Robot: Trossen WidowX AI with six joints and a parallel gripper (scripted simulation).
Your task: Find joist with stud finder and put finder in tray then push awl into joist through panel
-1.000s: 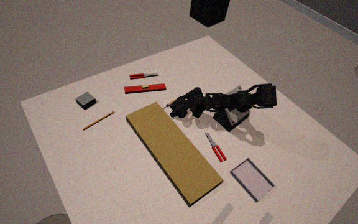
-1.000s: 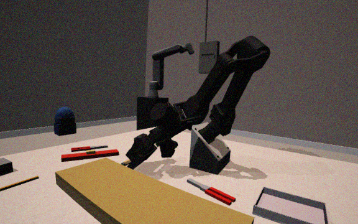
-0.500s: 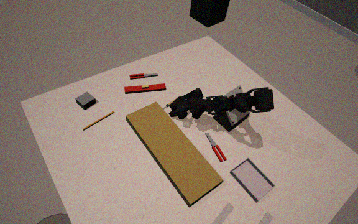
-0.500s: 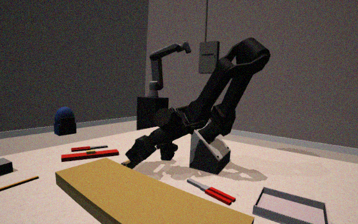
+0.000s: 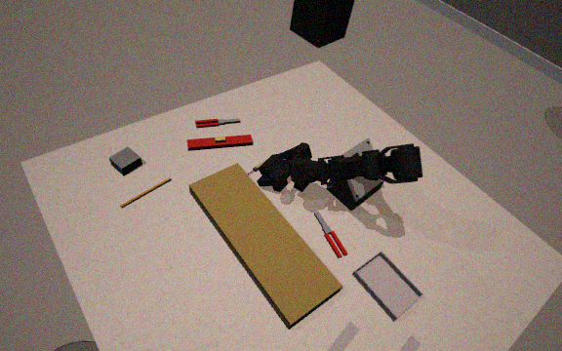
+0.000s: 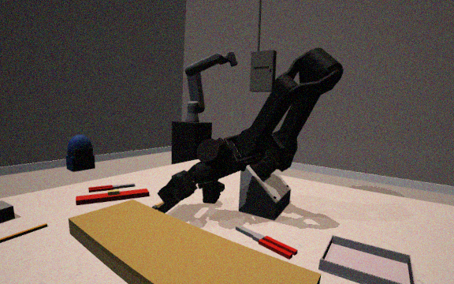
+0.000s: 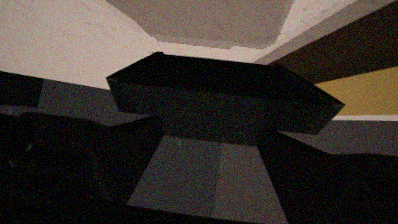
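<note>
Right now the stud finder is 10 mm ahead of my gripper tip and 10 mm below it. From my gripper tip the other things lie so: red level (30 mm ahead, 230 mm to the right, 70 mm below); then pencil (350 mm ahead, 190 mm to the right, 80 mm below); then awl (60 mm to the right, 70 mm below).
</note>
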